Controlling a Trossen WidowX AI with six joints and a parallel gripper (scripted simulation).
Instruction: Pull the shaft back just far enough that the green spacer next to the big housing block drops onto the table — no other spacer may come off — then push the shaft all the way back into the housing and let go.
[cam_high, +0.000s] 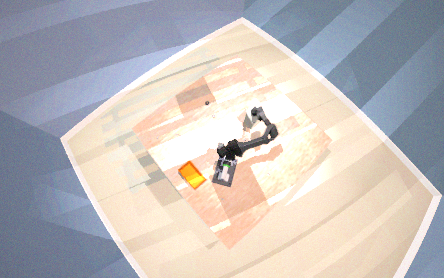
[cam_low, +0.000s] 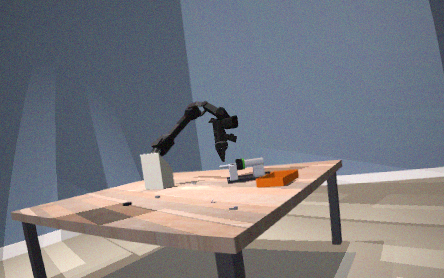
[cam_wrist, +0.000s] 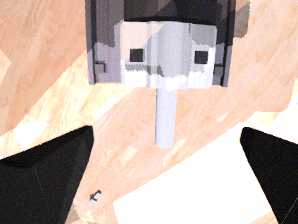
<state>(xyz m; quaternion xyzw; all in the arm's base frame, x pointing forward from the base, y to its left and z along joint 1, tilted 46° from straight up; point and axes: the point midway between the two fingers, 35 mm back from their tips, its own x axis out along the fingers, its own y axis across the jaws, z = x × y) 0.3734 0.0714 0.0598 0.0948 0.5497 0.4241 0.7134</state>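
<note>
Now: gripper tip 5 cm short of the grey shaft, 3 cm to the right of it and 3 cm above it. Round my gripper tip: green spacer 8 cm ahead, 5 cm to the left, 3 cm below; orange flat block 31 cm ahead, 10 cm below, 9 cm to the right.
</note>
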